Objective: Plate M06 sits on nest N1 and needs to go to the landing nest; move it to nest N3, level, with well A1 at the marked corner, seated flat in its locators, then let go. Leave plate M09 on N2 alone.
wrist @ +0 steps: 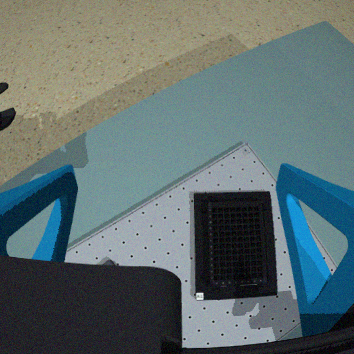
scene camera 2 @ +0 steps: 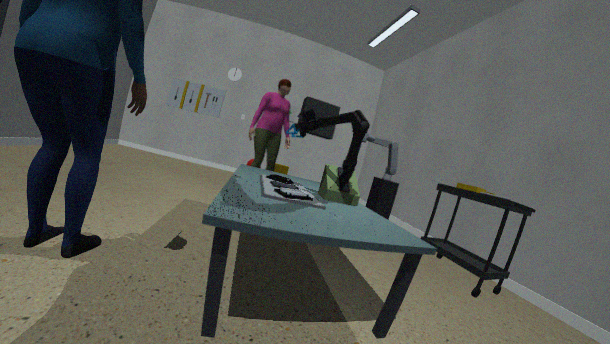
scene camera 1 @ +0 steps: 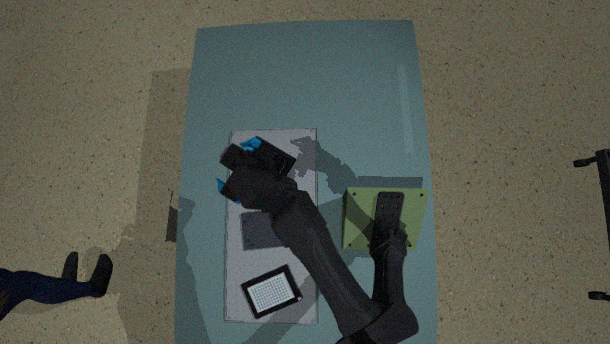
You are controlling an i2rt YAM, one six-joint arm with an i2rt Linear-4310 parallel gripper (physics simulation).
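Note:
A black well plate [scene camera 1: 277,156] [scene camera 2: 280,178] [wrist: 236,245] sits at the far end of the pale perforated board [scene camera 1: 234,300] [wrist: 150,235], with a white A1 tag at its lower-left corner in the wrist view. A dark grey nest [scene camera 1: 257,230] without a plate is at the board's middle. A plate with white wells in a black frame [scene camera 1: 271,292] [scene camera 2: 294,192] sits at the near end. I cannot read plate or nest labels. My gripper [scene camera 1: 235,164] [scene camera 2: 295,131] [wrist: 176,175] is open and empty, high above the black plate, which lies nearer the right finger in the wrist view.
The arm stands on a green block [scene camera 1: 357,235] [scene camera 2: 327,192] at the right of the blue-green table [scene camera 1: 300,65] [scene camera 2: 320,237]. Its forearm crosses over the board and partly covers the grey nest in scene camera 1. One person [scene camera 2: 65,100] stands left of the table; another [scene camera 2: 272,115] stands behind it.

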